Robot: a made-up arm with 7 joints. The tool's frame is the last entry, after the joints.
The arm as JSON. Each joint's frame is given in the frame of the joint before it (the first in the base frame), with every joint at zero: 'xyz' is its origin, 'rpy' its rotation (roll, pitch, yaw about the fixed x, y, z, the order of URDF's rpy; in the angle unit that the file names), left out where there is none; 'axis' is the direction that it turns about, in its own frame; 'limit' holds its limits. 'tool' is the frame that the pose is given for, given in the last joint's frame.
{
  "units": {
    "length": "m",
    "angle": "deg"
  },
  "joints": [
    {
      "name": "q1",
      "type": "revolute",
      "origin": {
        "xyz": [
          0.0,
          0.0,
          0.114
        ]
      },
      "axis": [
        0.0,
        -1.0,
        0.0
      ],
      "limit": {
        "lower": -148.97,
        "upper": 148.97
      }
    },
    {
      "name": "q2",
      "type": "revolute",
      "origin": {
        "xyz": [
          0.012,
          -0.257,
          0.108
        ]
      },
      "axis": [
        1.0,
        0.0,
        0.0
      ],
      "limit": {
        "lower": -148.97,
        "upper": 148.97
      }
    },
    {
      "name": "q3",
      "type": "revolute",
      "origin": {
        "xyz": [
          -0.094,
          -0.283,
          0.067
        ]
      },
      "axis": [
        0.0,
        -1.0,
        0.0
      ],
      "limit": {
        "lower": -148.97,
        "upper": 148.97
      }
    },
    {
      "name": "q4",
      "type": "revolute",
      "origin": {
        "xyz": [
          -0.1,
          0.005,
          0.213
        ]
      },
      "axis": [
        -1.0,
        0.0,
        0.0
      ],
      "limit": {
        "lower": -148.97,
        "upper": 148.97
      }
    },
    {
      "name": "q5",
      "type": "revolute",
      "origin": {
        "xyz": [
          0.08,
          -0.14,
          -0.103
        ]
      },
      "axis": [
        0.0,
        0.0,
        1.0
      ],
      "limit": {
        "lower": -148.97,
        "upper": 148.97
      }
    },
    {
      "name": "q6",
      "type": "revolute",
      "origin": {
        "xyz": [
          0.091,
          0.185,
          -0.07
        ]
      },
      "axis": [
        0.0,
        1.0,
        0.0
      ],
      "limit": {
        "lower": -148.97,
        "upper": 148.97
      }
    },
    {
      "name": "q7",
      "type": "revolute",
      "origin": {
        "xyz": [
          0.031,
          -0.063,
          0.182
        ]
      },
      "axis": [
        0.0,
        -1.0,
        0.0
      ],
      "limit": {
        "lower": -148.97,
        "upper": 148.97
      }
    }
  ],
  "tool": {
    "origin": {
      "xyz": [
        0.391,
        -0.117,
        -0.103
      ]
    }
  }
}
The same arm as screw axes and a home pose.
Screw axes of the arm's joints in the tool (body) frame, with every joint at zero. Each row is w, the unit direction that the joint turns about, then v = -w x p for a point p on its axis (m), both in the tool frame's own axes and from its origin. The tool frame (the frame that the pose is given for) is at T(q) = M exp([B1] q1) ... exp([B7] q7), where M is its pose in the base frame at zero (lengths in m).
B1 = (0, -1, 0, -0.294, 0, 0.411)
B2 = (1, 0, 0, 0, -0.186, -0.413)
B3 = (0, -1, 0, -0.119, 0, 0.493)
B4 = (-1, 0, 0, 0, -0.094, 0.135)
B5 = (0, 0, 1, -0.005, 0.513, 0)
B6 = (0, 1, 0, 0.079, 0, -0.422)
B7 = (0, -1, 0, 0.103, 0, 0.391)
M: xyz 0.411 -0.67 0.408 (m) rpy 0 0 0 (rad, as in URDF)
Joint limits (rad, base to tool): -2.6..2.6 -2.6..2.6 -2.6..2.6 -2.6..2.6 -2.6..2.6 -2.6..2.6 -2.6..2.6

